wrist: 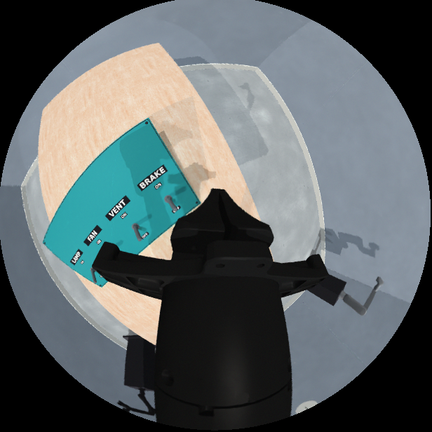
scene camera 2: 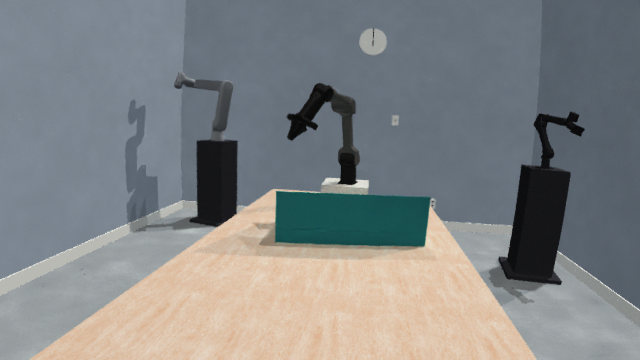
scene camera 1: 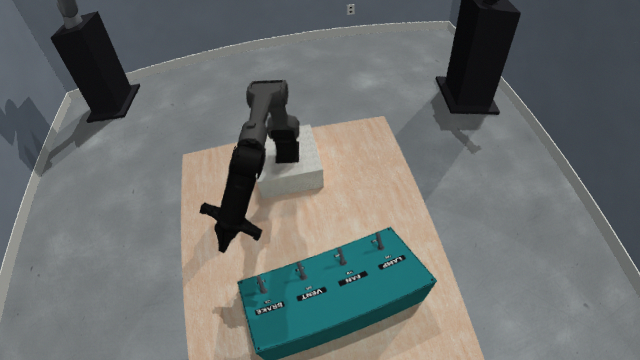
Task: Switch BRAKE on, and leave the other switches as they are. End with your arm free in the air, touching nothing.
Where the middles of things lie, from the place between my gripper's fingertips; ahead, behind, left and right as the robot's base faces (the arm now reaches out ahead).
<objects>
Now: the teal switch box (scene camera 1: 334, 298) 2 cm ahead of my hand, 25 cm to the left of it and 24 cm below it.
</objects>
